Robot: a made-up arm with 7 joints. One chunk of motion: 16 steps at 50 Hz.
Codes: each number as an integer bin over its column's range. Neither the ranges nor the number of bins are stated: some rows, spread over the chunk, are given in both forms.
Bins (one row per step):
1: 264 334 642 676 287 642 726
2: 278 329 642 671 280 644 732
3: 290 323 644 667 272 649 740
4: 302 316 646 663 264 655 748
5: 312 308 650 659 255 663 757
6: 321 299 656 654 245 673 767
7: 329 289 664 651 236 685 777
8: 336 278 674 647 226 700 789
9: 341 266 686 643 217 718 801
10: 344 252 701 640 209 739 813
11: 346 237 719 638 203 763 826
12: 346 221 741 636 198 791 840
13: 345 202 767 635 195 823 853
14: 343 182 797 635 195 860 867
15: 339 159 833 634 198 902 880
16: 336 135 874 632 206 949 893
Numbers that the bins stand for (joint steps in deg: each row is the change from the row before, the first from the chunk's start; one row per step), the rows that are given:
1: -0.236 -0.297 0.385 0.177 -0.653 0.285 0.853
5: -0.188 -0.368 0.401 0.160 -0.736 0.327 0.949
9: -0.159 -0.481 0.473 0.144 -0.835 0.437 1.086
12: -0.154 -0.603 0.583 0.137 -0.885 0.584 1.207
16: -0.164 -0.835 0.850 0.133 -0.864 0.900 1.371
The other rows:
2: -0.222 -0.311 0.385 0.172 -0.671 0.289 0.871
3: -0.210 -0.327 0.389 0.168 -0.692 0.299 0.896
4: -0.198 -0.346 0.393 0.164 -0.713 0.311 0.921
6: -0.179 -0.392 0.413 0.155 -0.762 0.347 0.980
7: -0.171 -0.419 0.429 0.152 -0.786 0.371 1.011
8: -0.164 -0.449 0.449 0.148 -0.812 0.401 1.048
10: -0.156 -0.519 0.503 0.141 -0.856 0.479 1.123
11: -0.154 -0.559 0.539 0.139 -0.872 0.528 1.163
13: -0.155 -0.654 0.636 0.136 -0.892 0.648 1.247
14: -0.157 -0.708 0.696 0.136 -0.892 0.722 1.290
15: -0.161 -0.770 0.768 0.135 -0.885 0.806 1.331

